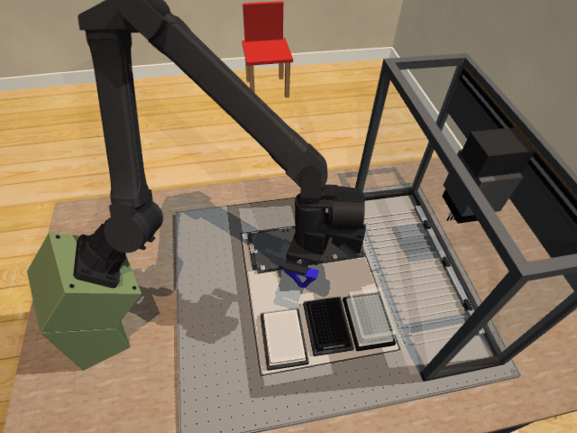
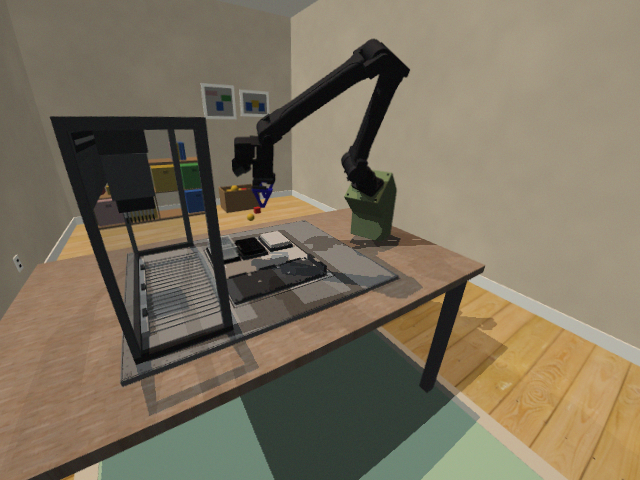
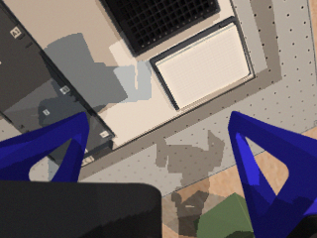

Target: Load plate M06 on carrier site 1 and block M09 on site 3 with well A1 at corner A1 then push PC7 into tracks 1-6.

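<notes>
My gripper is now 160 mm short of the clear 96-well plate M06, 50 mm to the left of it and 190 mm above it. From my hand the other things lie so: white 384-well plate M60: 60 mm behind, 70 mm to the right, 190 mm below; then nest S2: 50 mm ahead, 50 mm to the right, 210 mm below; then nest S3: 160 mm ahead, 50 mm to the right, 210 mm below.
</notes>
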